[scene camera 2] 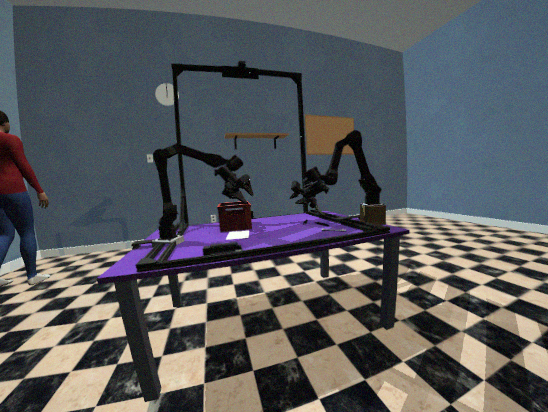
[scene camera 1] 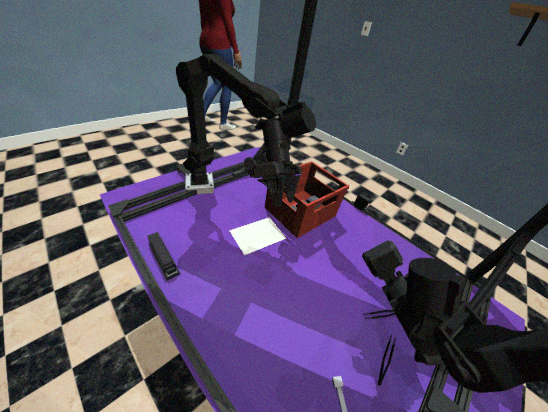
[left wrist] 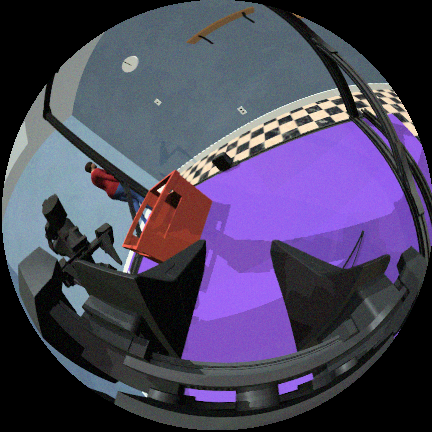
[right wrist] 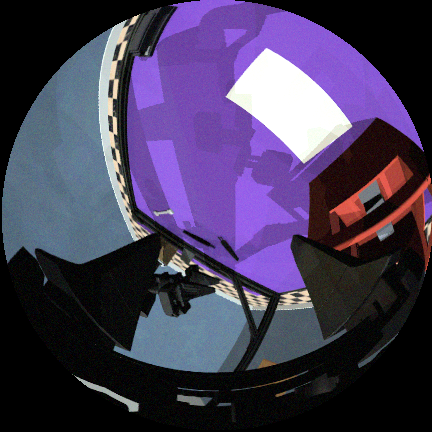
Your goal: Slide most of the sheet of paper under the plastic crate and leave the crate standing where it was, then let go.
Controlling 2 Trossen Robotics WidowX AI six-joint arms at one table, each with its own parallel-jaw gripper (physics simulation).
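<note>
A white sheet of paper (scene camera 1: 257, 236) (scene camera 2: 238, 234) (right wrist: 290, 100) lies flat on the purple table, close beside the plastic crate. The red-brown crate (scene camera 1: 320, 215) (scene camera 2: 235, 220) (left wrist: 192, 210) (right wrist: 345, 160) stands upright, with a narrow strip of table between its wall and the sheet's near edge. My right gripper (scene camera 1: 283, 196) (scene camera 2: 246, 192) (right wrist: 228, 241) is wide open and empty, above the crate's paper side. My left gripper (scene camera 2: 294, 192) (left wrist: 238, 246) is partly open and empty, in the air to the right of the crate in scene camera 2. Its fingertips are hard to make out in scene camera 1.
A black stapler-like object (scene camera 1: 163, 256) (scene camera 2: 222, 248) lies near the frame rail. Thin black tweezer-like tools (scene camera 1: 387, 360) and a pale-headed tool (scene camera 1: 338, 383) lie on the table (scene camera 1: 300, 320). Something grey sits inside the crate. Black rails border the table, and a person stands beyond it.
</note>
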